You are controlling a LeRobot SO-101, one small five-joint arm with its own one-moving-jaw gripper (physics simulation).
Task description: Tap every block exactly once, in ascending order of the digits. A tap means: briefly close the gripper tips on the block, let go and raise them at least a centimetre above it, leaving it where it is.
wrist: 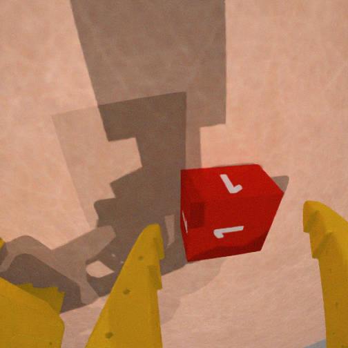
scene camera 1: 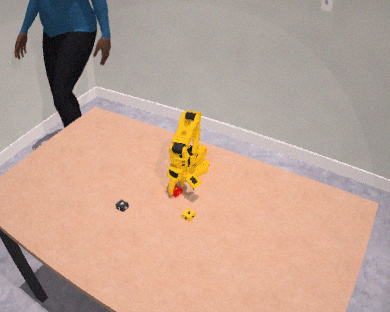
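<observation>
A red block (scene camera 1: 177,191) (wrist: 230,212) with white digits 1 lies on the table; in the wrist view it shows in the gap between the jaws, beyond their tips, with no jaw pressing on it. My gripper (scene camera 1: 177,189) (wrist: 232,216) is open and empty, right at the red block; in the scene view its jaws partly cover the block. A yellow block (scene camera 1: 188,215) with dark marks lies in front of the gripper, slightly to the right. A black block (scene camera 1: 122,205) with light marks lies to the left. The digits on the yellow and black blocks are too small to read.
The wooden table (scene camera 1: 260,240) carries the arm and the blocks. The arm's shadow falls across the table beside the red block. A person (scene camera 1: 70,35) in a blue top and black trousers stands behind the table's far left corner.
</observation>
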